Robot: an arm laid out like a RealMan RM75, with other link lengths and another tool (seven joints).
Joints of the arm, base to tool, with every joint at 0 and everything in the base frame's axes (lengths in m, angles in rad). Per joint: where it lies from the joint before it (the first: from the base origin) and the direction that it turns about. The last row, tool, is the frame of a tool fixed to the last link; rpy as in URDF.
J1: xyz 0 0 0.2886 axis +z
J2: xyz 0 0 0 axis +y
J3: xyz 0 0 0.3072 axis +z
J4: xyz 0 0 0 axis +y
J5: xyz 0 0 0.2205 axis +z
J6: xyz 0 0 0 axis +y
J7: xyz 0 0 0.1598 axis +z
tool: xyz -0.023 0.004 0.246 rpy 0 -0.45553 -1.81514
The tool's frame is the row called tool.
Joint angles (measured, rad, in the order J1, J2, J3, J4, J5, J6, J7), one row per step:
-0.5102 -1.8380 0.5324 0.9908 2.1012 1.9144 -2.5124
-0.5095 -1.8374 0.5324 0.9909 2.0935 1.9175 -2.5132
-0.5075 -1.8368 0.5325 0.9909 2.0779 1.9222 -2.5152
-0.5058 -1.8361 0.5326 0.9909 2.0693 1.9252 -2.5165
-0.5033 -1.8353 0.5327 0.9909 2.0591 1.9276 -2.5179
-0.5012 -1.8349 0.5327 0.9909 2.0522 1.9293 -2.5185
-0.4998 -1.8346 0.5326 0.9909 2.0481 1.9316 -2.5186
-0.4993 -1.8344 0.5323 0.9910 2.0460 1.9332 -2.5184
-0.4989 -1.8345 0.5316 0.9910 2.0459 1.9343 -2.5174
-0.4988 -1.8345 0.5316 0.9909 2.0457 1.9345 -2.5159
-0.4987 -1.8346 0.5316 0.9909 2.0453 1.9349 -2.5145
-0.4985 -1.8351 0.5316 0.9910 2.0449 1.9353 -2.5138
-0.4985 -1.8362 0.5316 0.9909 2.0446 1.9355 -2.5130
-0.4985 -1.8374 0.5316 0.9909 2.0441 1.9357 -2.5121
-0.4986 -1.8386 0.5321 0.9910 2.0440 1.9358 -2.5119
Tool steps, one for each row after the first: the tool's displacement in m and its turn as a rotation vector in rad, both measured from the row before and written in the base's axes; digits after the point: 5 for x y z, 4 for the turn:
0.00259 -0.00040 0.00093 0.0006 -0.0061 -0.0039
0.00495 -0.00056 0.00174 0.0020 -0.0126 -0.0065
0.00241 -0.00058 0.00110 0.0009 -0.0068 -0.0030
0.00249 -0.00039 0.00142 0.0021 -0.0077 -0.0028
0.00155 -0.00041 0.00092 0.0014 -0.0052 -0.0018
0.00101 -0.00073 0.00049 -0.0001 -0.0033 -0.0016
0.00066 -0.00041 0.00031 -0.0001 -0.0017 -0.0014
0.00005 -0.00036 0.00005 -0.0001 -0.0004 -0.0008
0.00002 -0.00009 -0.00001 0.0003 0.0003 -0.0014
0.00014 -0.00014 -0.00003 0.0002 0.0000 -0.0015
0.00023 -0.00022 -0.00018 -0.0002 -0.0005 -0.0008
0.00043 -0.00023 -0.00045 -0.0004 -0.0010 -0.0009
0.00052 -0.00021 -0.00045 -0.0003 -0.0011 -0.0012
0.00041 -0.00029 -0.00060 -0.0009 -0.0008 -0.0006

